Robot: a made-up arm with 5 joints. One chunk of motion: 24 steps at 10 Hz.
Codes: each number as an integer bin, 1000 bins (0 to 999) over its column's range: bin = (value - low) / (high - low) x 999, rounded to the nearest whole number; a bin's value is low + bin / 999 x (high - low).
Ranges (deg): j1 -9..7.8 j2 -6.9..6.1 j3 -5.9..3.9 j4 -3.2..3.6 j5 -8.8..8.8
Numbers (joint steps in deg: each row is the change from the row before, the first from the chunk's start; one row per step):
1: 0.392 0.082 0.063 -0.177 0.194
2: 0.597 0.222 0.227 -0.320 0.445
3: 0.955 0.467 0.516 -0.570 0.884
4: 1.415 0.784 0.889 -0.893 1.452
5: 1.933 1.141 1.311 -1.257 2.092
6: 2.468 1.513 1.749 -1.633 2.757
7: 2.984 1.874 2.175 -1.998 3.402
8: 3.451 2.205 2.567 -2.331 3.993
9: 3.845 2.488 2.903 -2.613 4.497
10: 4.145 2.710 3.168 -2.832 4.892
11: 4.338 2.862 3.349 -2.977 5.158
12: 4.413 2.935 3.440 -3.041 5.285
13: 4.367 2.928 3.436 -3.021 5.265
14: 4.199 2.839 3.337 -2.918 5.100
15: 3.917 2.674 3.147 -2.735 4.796
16: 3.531 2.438 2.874 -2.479 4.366
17: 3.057 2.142 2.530 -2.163 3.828
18: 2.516 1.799 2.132 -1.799 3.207
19: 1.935 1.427 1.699 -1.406 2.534
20: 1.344 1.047 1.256 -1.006 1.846
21: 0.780 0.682 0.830 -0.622 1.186
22: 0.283 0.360 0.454 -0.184 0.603
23: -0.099 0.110 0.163 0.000 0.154
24: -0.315 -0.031 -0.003 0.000 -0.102
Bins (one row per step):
1: 558 537 608 444 511
2: 571 547 625 423 525
3: 592 566 654 386 550
4: 619 590 692 339 582
5: 650 618 735 285 618
6: 682 647 780 230 656
7: 713 674 823 177 693
8: 740 700 863 128 726
9: 764 721 897 86 755
10: 782 738 924 54 777
11: 793 750 943 33 792
12: 798 756 952 23 799
13: 795 755 952 26 798
14: 785 748 942 41 789
15: 768 736 922 68 772
16: 745 718 894 106 747
17: 717 695 859 152 717
18: 685 668 819 206 682
19: 650 640 775 264 643
20: 615 611 729 322 604
21: 582 583 686 379 567
22: 552 558 648 443 534
23: 529 539 618 470 508
24: 516 528 601 470 494

